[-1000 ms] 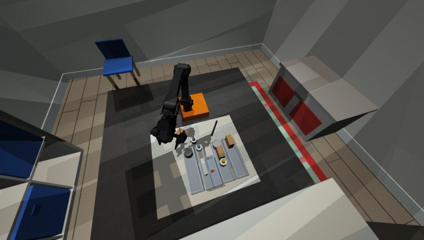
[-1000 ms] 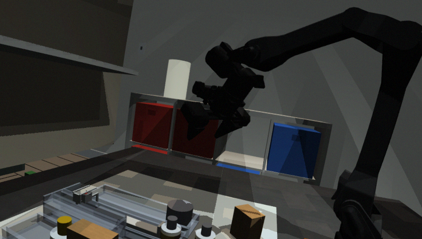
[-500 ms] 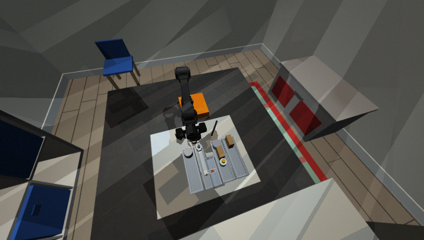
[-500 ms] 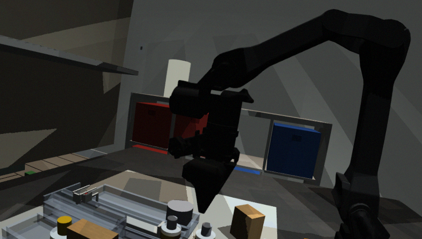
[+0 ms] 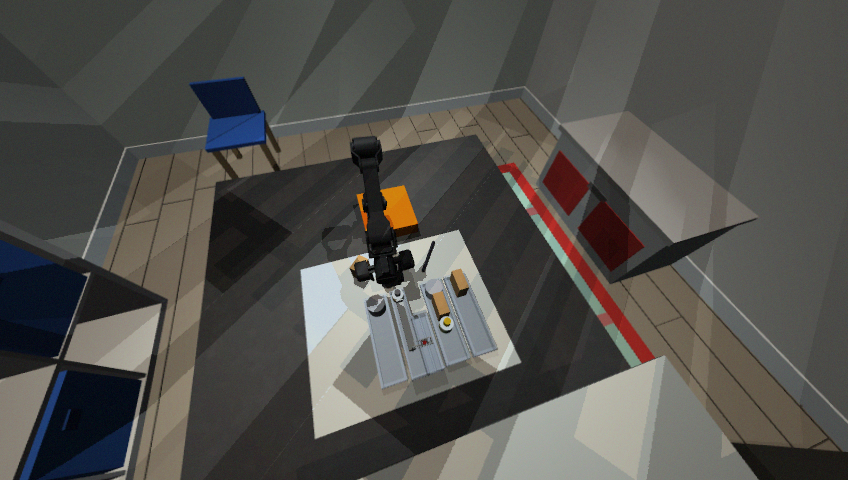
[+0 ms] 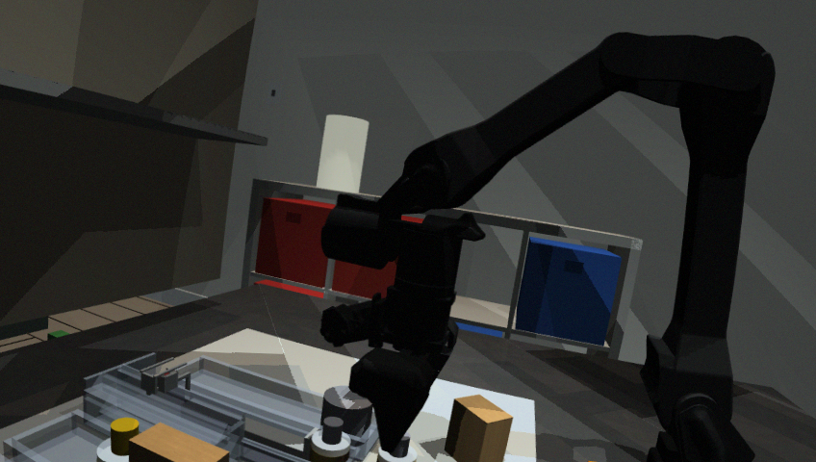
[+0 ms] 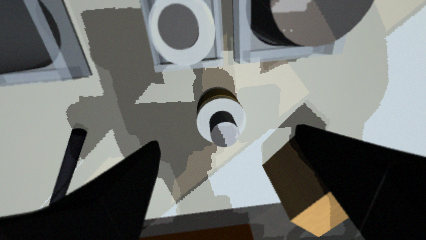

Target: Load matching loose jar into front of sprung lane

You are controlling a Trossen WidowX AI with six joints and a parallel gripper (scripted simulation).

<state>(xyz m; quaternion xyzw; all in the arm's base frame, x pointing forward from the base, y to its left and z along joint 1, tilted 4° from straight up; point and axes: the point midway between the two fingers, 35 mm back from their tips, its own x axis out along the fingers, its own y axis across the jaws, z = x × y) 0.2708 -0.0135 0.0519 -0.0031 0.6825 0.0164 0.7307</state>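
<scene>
Now: gripper tip 210 mm short of the sprung lane, 50 mm to the right of it and 50 mm above it. The rest, counted from my gripper tip: black rod (180 mm to the left, 70 mm behind, 60 mm below); red mark (250 mm ahead, 60 mm to the left).
</scene>
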